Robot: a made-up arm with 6 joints. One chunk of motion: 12 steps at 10 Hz.
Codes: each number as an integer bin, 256 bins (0 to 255) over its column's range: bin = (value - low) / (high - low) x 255, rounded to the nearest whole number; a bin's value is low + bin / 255 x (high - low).
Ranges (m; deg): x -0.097..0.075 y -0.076..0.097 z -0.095..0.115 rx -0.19..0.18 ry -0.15..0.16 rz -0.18..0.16
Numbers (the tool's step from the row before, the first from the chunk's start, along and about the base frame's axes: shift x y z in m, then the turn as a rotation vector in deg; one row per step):
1: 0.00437 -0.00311 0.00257 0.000 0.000 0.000
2: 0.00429 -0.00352 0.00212 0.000 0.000 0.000
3: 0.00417 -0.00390 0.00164 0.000 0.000 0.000
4: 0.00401 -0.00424 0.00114 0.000 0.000 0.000
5: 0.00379 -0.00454 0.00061 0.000 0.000 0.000
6: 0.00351 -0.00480 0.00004 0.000 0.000 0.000
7: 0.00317 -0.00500 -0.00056 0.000 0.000 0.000
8: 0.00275 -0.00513 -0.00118 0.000 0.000 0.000
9: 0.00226 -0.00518 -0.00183 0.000 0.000 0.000
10: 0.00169 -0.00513 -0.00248 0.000 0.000 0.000
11: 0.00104 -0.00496 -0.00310 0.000 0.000 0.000
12: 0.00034 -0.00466 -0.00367 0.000 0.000 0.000
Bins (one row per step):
1: 150 107 118 131 123 135
2: 150 107 118 131 123 135
3: 150 106 117 131 123 135
4: 150 106 117 131 123 135
5: 149 105 116 131 123 135
6: 149 105 115 131 123 135
7: 149 105 115 131 123 135
8: 148 104 114 131 123 135
9: 147 104 113 131 123 135
10: 146 104 112 131 123 135
11: 145 105 112 131 123 135
12: 144 105 111 131 123 135

